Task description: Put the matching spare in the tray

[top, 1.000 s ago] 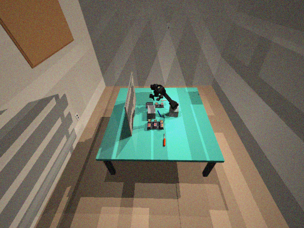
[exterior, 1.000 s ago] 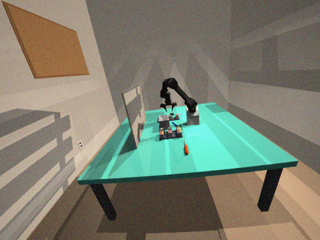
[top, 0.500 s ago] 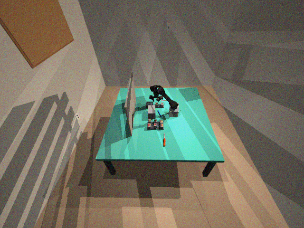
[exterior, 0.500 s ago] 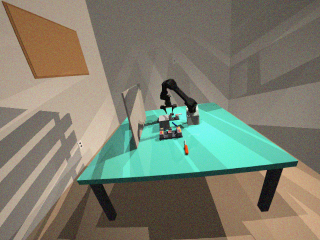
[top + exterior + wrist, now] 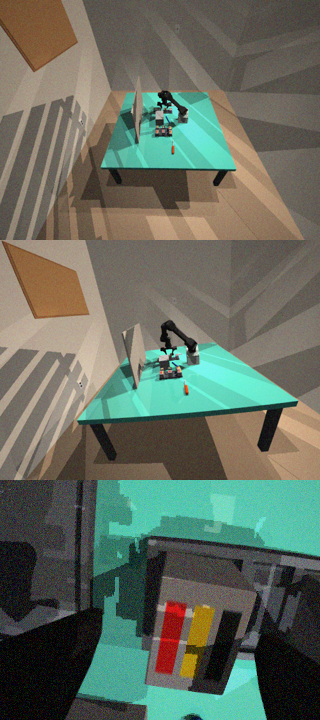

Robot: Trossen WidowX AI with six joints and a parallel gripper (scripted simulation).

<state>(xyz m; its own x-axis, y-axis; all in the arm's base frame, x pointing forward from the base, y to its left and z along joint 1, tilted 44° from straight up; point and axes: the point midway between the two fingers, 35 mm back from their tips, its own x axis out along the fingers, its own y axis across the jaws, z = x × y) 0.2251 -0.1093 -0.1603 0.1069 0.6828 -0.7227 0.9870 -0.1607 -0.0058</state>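
Now: gripper tip 10 mm past the grey spare and 10 mm above it. Also, from my gripper tip: dark-rimmed tray (100 mm ahead, 20 mm to the right, 50 mm below); pale mounted unit (70 mm ahead, 180 mm to the left); blue pen (40 mm behind, 170 mm to the left, 40 mm below).
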